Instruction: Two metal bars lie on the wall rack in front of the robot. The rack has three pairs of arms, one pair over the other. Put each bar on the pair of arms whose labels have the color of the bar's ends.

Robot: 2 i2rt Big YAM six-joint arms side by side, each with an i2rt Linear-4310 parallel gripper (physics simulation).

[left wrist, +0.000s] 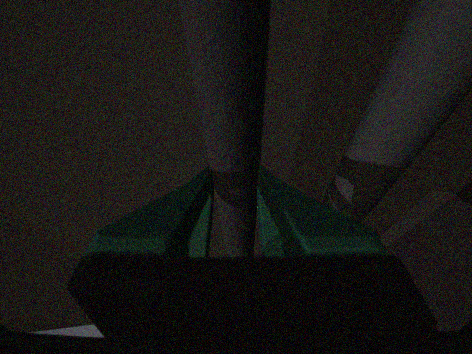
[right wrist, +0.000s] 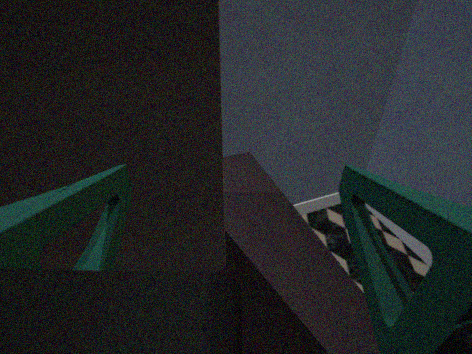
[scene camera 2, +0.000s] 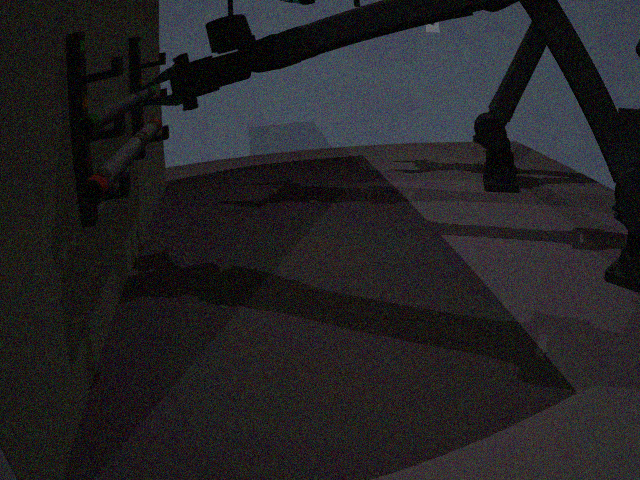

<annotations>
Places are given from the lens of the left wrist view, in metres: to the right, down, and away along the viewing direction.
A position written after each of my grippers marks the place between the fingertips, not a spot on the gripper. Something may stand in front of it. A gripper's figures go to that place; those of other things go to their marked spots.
my left gripper (left wrist: 235, 176): 0.00, 0.00, 0.13
red-ended bar (left wrist: 417, 92): 0.06, -0.03, 0.08
</annotations>
